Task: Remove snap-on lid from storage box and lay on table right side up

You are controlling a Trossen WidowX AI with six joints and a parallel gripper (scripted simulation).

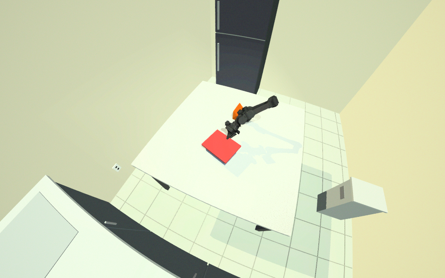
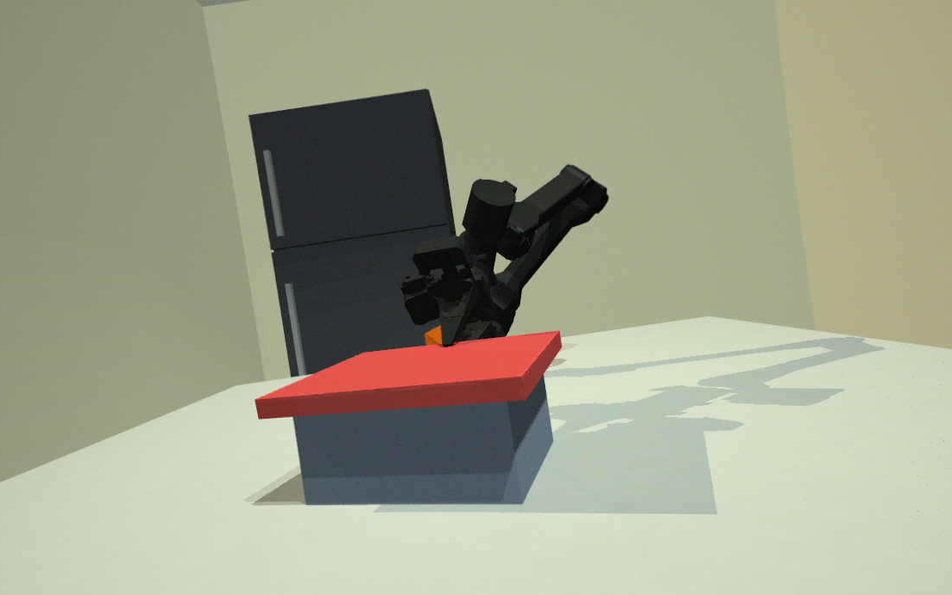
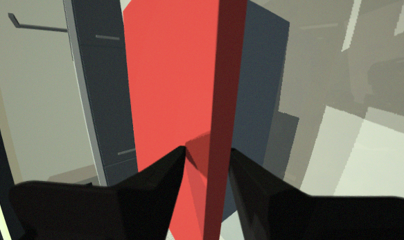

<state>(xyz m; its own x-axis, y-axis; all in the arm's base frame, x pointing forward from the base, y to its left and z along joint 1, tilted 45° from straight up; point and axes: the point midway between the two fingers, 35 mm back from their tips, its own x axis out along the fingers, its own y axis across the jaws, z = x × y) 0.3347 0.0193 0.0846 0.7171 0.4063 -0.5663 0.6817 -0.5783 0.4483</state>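
The red lid is 80 mm ahead of my gripper tip and 10 mm to the right of it. From my gripper tip the other things lie so: grey-blue storage box 80 mm ahead, 10 mm to the right, 50 mm below.
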